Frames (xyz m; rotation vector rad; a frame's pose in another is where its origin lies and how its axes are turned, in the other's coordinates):
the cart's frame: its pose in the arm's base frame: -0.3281 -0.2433 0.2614 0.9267 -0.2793 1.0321
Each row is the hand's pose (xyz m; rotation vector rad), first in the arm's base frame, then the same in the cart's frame.
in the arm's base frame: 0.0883 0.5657 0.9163 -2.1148 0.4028 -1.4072
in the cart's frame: 1.1021 0.1508 -0.1389 1.8180 -0.7645 1.2578
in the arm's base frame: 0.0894 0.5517 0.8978 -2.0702 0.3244 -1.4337
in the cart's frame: 1.0831 0.1375 -0.1391 1.8651 -0.6914 1.2850
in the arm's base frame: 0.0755 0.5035 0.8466 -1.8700 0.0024 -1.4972
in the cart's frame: 1.0158 0.1131 -0.1360 2.0666 -0.3815 1.3805
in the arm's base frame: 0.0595 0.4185 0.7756 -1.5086 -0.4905 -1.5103
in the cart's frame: 0.9130 0.0730 -0.1169 2.3577 0.1788 1.4703
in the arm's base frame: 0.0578 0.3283 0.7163 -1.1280 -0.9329 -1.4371
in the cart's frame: 0.8215 0.0263 -0.0838 2.5713 0.7999 1.4560
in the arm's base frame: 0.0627 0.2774 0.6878 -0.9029 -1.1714 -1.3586
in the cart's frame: 0.7759 -0.0023 -0.0609 -2.5240 -1.1290 -1.3187
